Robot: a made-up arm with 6 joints. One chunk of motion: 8 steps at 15 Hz.
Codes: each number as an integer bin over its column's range. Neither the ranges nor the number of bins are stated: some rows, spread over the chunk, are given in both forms.
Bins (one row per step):
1: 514 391 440 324 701 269
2: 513 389 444 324 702 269
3: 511 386 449 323 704 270
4: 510 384 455 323 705 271
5: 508 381 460 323 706 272
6: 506 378 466 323 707 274
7: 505 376 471 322 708 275
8: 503 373 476 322 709 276
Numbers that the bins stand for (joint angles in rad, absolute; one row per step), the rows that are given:
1: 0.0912 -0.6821 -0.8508 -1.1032 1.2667 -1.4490
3: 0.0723 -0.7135 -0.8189 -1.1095 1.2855 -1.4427
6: 0.0409 -0.7638 -0.7587 -1.1095 1.3044 -1.4176
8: 0.0220 -0.7952 -0.7233 -1.1158 1.3170 -1.4050
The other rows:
2: 0.0849 -0.6946 -0.8367 -1.1032 1.2730 -1.4490
4: 0.0660 -0.7261 -0.7977 -1.1095 1.2918 -1.4364
5: 0.0534 -0.7449 -0.7800 -1.1095 1.2981 -1.4301
7: 0.0346 -0.7764 -0.7410 -1.1158 1.3107 -1.4113

